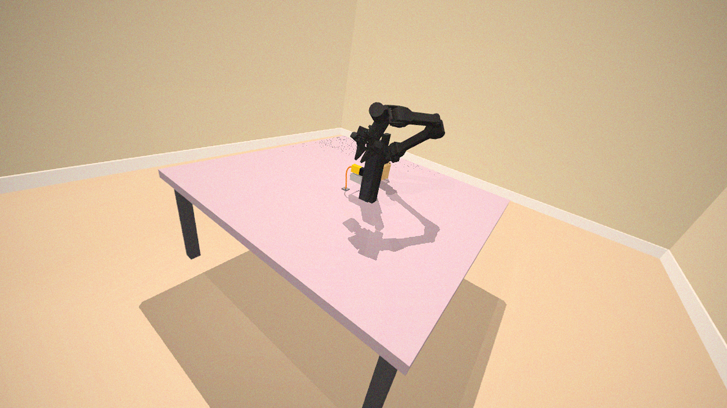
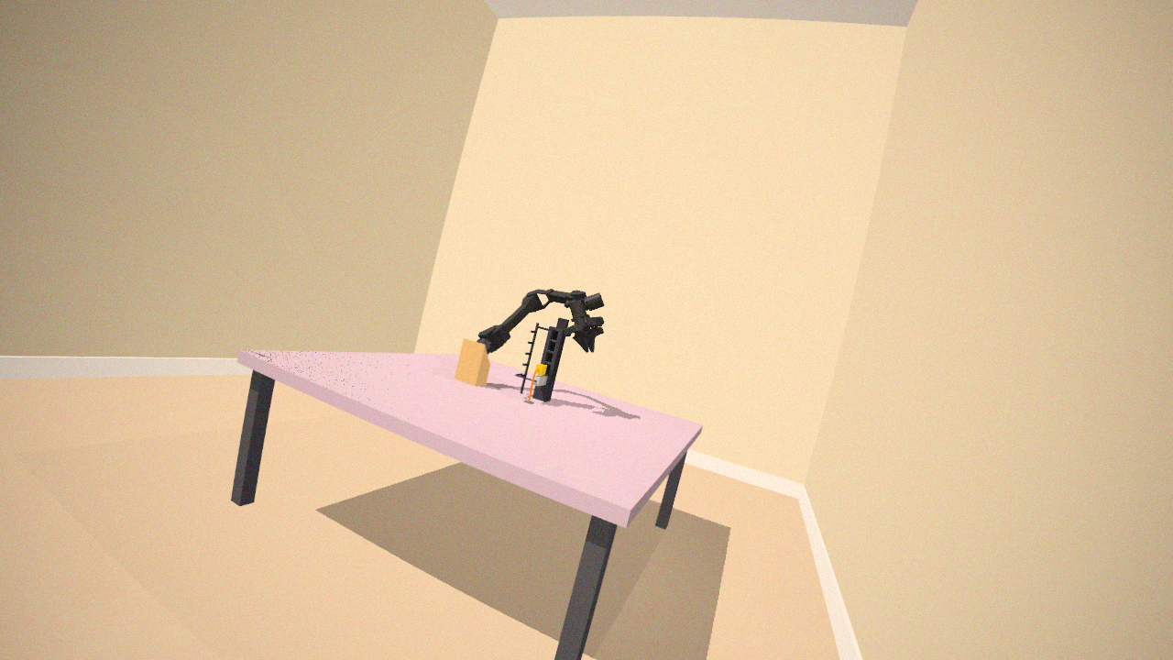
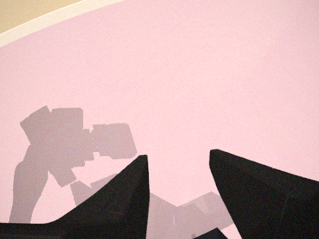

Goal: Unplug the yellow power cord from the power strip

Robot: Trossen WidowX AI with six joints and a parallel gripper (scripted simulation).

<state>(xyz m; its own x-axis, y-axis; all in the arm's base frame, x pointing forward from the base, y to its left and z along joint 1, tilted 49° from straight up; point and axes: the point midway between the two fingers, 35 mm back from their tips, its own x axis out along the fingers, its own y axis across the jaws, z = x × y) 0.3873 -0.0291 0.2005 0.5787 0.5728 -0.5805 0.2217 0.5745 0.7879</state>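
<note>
Now: gripper tip 140 mm past the yellow plug, 80 mm to the left of it and 90 mm above it. Also, from my gripper tip: black power strip (150 mm behind, 10 mm to the right, 80 mm below); then small grey anchor (130 mm behind, 140 mm to the right, 220 mm below).
</note>
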